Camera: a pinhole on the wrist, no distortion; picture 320 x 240 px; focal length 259.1 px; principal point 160.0 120.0 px. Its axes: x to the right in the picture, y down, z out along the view. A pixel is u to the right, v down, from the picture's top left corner.
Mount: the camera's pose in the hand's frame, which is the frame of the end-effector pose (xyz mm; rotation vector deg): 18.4 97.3 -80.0 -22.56 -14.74 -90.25
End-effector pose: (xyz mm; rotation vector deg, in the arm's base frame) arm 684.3 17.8 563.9 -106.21 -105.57 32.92
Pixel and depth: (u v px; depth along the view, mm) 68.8 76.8 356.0
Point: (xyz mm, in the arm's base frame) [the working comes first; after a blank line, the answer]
In the camera's frame: -125.3 -59.4 356.0

854.8 18.3 192.3
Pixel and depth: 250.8 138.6 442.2
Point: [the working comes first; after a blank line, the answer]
In the camera's frame: 155.0 31.7 442.2

564.7 118.3 180.1
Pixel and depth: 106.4 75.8 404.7
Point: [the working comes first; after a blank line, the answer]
In the camera's frame: -83.7 -69.0 404.7

803.5 14.4 152.9
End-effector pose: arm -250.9 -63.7 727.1 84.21 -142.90 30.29
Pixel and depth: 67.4 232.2 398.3
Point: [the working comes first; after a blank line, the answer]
In the camera's frame: -142.3 172.5 398.3

-690.4 -164.1 534.0
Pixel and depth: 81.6 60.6 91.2
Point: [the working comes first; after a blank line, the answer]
In the camera's frame: -27.6 -20.9 91.2

-393.7 4.6 702.5
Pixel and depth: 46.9 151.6 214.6
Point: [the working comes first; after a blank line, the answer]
In the camera's frame: -93.7 26.2 214.6

-515.5 -27.9 625.5
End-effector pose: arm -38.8 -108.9 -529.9 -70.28 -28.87 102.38
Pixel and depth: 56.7 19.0 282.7
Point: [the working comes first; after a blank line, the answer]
In the camera's frame: -112.7 -110.2 282.7

-295.9 -310.2 -667.6
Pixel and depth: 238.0 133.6 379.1
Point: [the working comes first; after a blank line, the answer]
In the camera's frame: 114.1 19.9 379.1

-386.5 -79.9 -539.5
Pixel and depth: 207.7 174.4 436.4
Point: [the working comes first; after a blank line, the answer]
In the camera's frame: 80.3 91.6 436.4

-447.3 -37.1 -603.2
